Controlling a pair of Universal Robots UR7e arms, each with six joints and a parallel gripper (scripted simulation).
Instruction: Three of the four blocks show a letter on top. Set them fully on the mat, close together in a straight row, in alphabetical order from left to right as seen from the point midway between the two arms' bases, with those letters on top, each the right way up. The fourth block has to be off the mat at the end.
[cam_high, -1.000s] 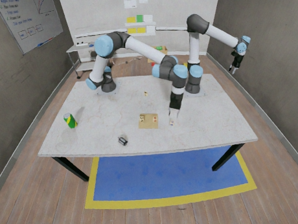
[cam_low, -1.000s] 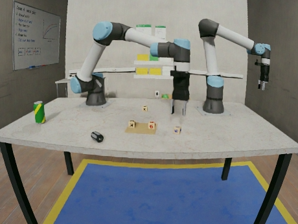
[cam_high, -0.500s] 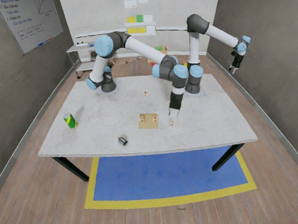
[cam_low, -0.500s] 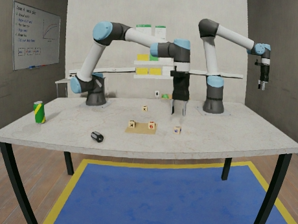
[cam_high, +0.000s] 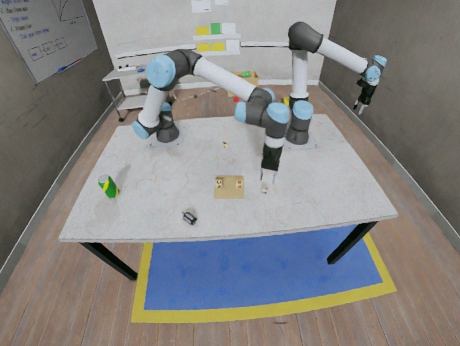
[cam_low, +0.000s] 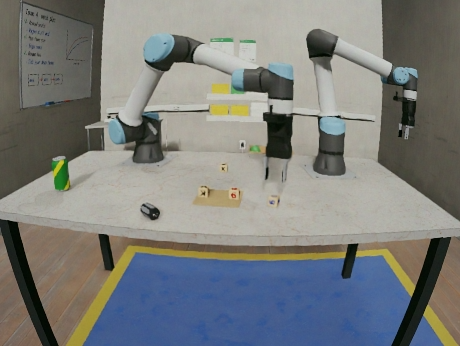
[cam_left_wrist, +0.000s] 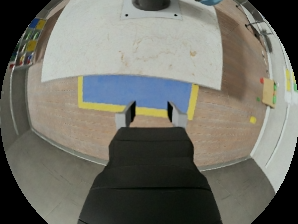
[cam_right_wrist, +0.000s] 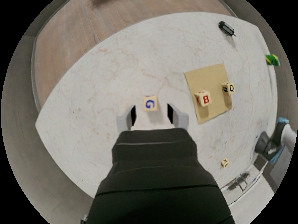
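The blue-marked block is 8 cm below my right hand. From my right hand the other things lie so: black mouse-like object (33 cm to the right, 16 cm ahead, 8 cm below); then yellow can (75 cm to the right, 5 cm ahead, 3 cm below); then tan mat (17 cm to the right, 9 cm below, 3 cm behind).
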